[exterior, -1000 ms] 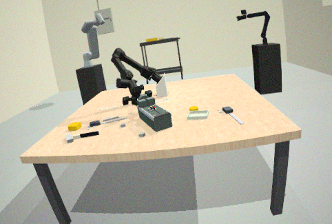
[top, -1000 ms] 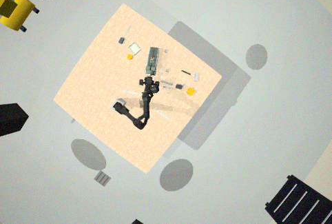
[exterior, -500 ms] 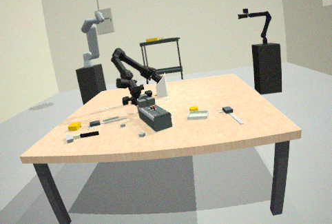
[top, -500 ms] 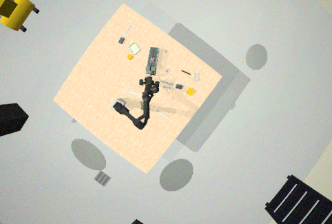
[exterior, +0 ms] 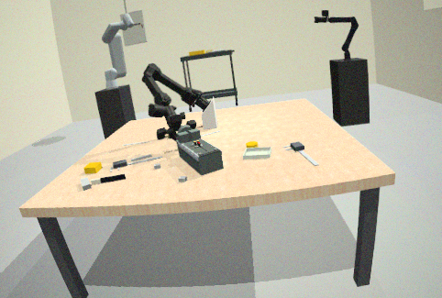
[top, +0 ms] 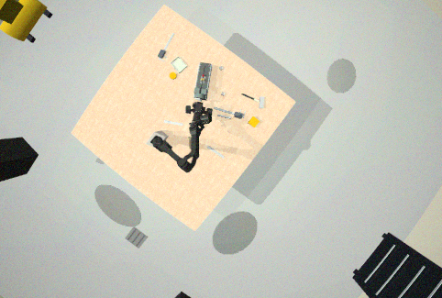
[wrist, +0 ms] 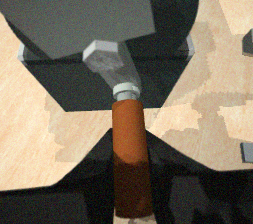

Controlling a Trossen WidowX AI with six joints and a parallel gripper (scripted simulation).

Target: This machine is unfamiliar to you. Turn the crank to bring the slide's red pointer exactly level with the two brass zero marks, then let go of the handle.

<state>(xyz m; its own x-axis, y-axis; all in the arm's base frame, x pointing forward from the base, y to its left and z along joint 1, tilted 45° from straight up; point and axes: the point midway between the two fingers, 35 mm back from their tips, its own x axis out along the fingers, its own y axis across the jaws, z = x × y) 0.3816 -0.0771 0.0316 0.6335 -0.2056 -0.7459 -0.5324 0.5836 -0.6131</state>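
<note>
The crank is 40 mm above my gripper tip. The rest, counted from my gripper tip: red pointer (160 mm ahead, 110 mm to the left, 50 mm above); then brown crank handle (10 mm behind, 10 mm to the right, 30 mm above); then yellow disc (30 mm ahead, 300 mm to the left, 20 mm below).
</note>
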